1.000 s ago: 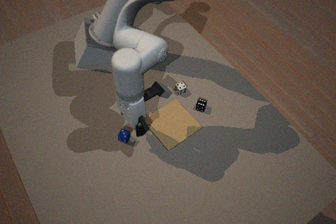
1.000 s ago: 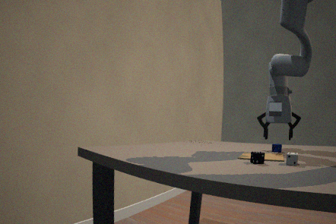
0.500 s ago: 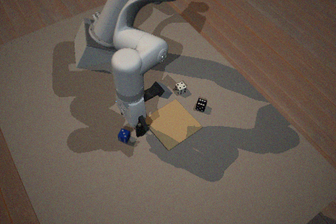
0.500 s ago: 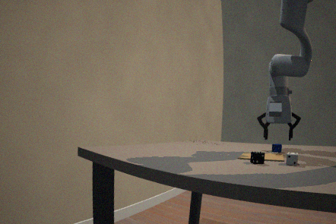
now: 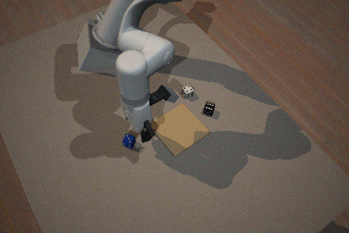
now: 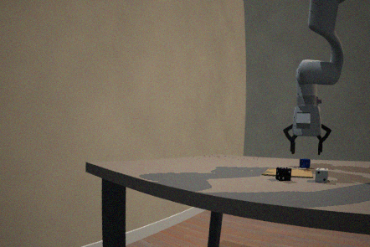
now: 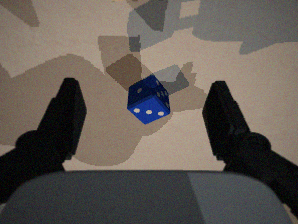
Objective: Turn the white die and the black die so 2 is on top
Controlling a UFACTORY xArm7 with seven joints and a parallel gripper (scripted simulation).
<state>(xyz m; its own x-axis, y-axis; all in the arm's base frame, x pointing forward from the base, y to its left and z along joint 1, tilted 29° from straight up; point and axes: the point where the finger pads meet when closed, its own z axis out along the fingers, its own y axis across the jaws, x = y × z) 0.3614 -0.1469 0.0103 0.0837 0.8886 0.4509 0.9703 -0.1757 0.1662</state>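
Right now the blue die is 4 cm to the right of my hand and 4 cm below it. Also, from my hand: white die: 22 cm to the left, 4 cm below, 4 cm behind; black die: 23 cm to the left, 6 cm ahead, 4 cm below; tan mat: 11 cm to the left, 6 cm below, 5 cm ahead.
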